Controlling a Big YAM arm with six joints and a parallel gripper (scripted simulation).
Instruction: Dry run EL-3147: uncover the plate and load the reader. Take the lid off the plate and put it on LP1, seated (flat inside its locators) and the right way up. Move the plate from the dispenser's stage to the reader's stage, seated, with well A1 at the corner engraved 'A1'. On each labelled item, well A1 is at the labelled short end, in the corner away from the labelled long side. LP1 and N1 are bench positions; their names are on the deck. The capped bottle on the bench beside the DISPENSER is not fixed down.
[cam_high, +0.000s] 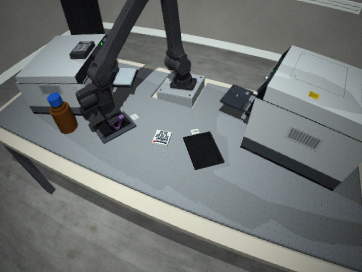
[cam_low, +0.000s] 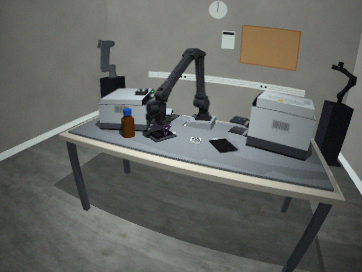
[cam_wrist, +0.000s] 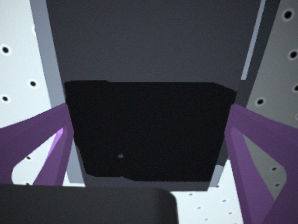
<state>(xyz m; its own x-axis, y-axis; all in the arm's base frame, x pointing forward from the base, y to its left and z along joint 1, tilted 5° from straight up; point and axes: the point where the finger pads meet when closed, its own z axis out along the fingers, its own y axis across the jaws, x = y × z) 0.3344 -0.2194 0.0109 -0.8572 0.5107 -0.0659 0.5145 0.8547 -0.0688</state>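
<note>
Right now the lidded plate is right at my hand. Also, from my hand: label: 9 cm behind, 6 cm to the left, 3 cm below; then LP1 pad: 2 cm below; then brown capped bottle: 21 cm to the right, 8 cm above, 6 cm ahead.
</note>
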